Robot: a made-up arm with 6 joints. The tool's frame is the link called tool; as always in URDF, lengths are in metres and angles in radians.
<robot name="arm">
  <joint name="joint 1" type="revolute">
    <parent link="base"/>
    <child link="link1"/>
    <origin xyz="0.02 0.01 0.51" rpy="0 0 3.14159"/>
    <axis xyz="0 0 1"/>
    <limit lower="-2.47" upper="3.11"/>
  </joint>
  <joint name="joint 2" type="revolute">
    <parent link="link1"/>
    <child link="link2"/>
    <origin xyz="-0.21 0.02 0.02" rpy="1.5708 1.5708 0"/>
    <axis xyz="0 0 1"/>
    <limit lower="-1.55" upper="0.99"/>
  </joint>
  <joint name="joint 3" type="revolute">
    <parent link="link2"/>
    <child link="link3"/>
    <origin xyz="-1.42 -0.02 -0.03" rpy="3.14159 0 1.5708"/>
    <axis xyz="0 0 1"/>
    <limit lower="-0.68" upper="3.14"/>
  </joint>
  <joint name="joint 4" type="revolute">
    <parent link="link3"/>
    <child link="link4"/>
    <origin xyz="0.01 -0.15 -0.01" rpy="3.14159 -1.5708 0"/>
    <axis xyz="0 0 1"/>
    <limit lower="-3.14" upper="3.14"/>
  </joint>
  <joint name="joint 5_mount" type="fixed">
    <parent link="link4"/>
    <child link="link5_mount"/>
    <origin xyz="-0.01 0 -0.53" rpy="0 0 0"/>
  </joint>
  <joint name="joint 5" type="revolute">
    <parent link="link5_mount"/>
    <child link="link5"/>
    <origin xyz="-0.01 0 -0.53" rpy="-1.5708 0 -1.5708"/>
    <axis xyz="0 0 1"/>
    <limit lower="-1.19" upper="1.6"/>
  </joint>
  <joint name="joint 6" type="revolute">
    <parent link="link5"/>
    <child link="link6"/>
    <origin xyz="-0.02 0.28 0.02" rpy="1.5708 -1.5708 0"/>
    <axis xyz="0 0 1"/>
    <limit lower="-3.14" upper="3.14"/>
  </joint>
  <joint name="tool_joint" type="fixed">
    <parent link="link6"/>
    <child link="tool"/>
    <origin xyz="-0.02 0 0.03" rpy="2.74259 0.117 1.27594"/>
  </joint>
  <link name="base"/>
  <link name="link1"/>
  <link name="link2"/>
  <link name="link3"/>
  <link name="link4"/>
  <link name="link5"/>
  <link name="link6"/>
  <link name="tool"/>
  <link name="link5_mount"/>
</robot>
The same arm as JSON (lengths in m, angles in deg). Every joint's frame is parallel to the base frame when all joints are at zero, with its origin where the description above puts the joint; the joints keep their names.
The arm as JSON. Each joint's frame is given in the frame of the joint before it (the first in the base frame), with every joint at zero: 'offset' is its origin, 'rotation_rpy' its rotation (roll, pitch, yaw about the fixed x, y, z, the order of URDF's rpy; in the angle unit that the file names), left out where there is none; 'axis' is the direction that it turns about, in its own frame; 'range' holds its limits. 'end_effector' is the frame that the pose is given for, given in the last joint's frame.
{"length_unit": "m", "angle_unit": "deg", "chain": [{"id": "joint 1", "offset": [0.02, 0.01, 0.51], "axis": [0.0, 0.0, 1.0], "range": [-141.52, 178.19]}, {"id": "joint 2", "offset": [0.21, -0.02, 0.02], "axis": [0.0, 1.0, 0.0], "range": [-88.81, 56.72]}, {"id": "joint 3", "offset": [0.02, -0.03, 1.42], "axis": [0.0, -1.0, 0.0], "range": [-38.96, 179.91]}, {"id": "joint 4", "offset": [-0.01, 0.01, 0.15], "axis": [-1.0, 0.0, 0.0], "range": [-179.91, 179.91]}, {"id": "joint 5", "offset": [1.06, 0.02, 0.0], "axis": [0.0, -1.0, 0.0], "range": [-68.18, 91.67]}, {"id": "joint 6", "offset": [0.28, -0.02, 0.02], "axis": [-1.0, 0.0, 0.0], "range": [-179.91, 179.91]}], "end_effector": {"offset": [-0.03, 0.02, 0.0], "rotation_rpy": [-133.89, -71.86, -67.98]}}
